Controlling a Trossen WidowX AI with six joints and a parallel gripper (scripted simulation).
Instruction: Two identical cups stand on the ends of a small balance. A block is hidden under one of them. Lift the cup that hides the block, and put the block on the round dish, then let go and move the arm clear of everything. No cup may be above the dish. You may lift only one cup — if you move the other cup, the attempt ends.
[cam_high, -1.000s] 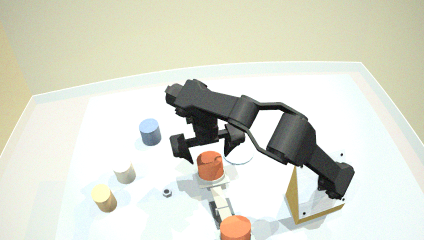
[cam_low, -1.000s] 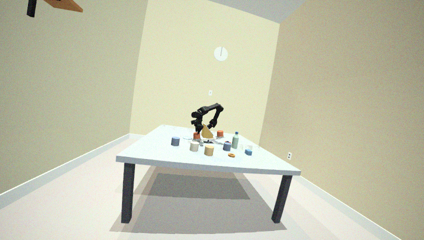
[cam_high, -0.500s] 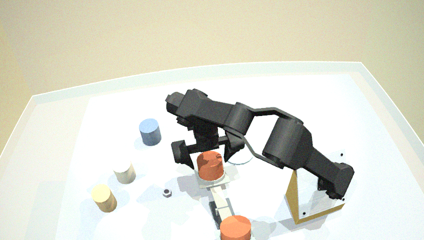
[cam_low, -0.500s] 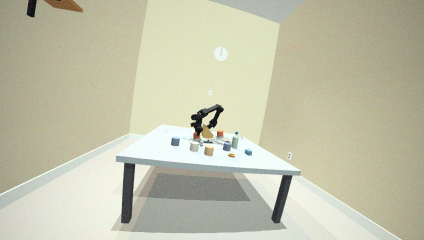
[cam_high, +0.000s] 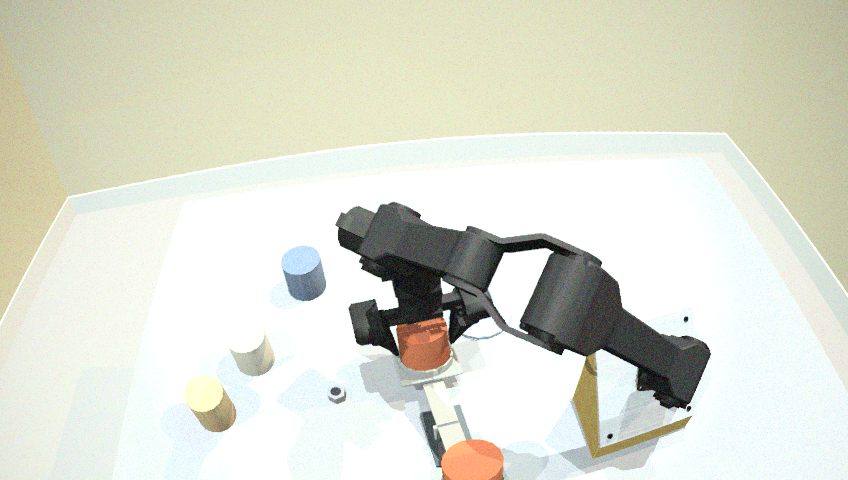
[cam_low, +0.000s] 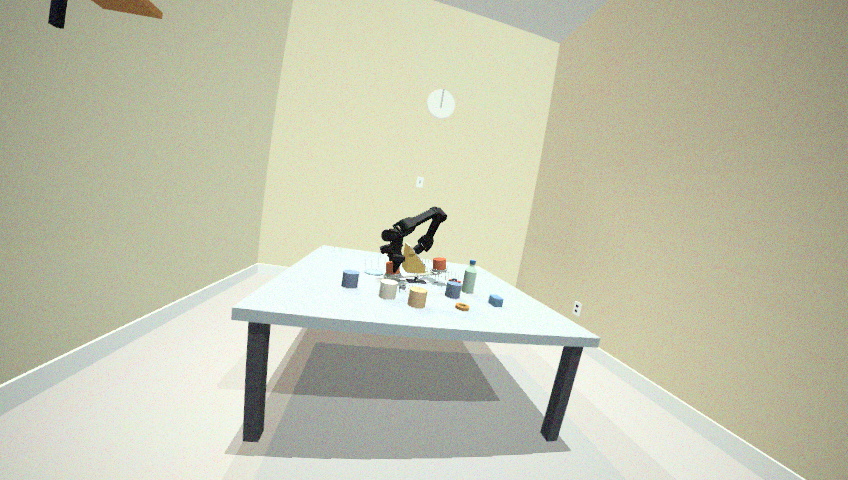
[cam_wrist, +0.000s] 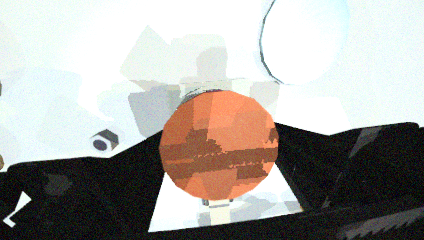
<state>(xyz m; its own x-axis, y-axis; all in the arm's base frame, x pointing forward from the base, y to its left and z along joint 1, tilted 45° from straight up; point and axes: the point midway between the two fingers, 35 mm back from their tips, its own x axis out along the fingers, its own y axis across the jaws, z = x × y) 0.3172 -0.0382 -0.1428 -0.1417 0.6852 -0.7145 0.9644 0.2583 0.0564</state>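
My gripper tip is now 90 mm past the round dish, 100 mm to the left of it and 40 mm above it. From my gripper tip the other things lie so: small grey nut: 130 mm ahead, 60 mm to the left, 40 mm below; then small green block: 10 mm below; then small balance: 30 mm behind, 130 mm to the left, 10 mm below.
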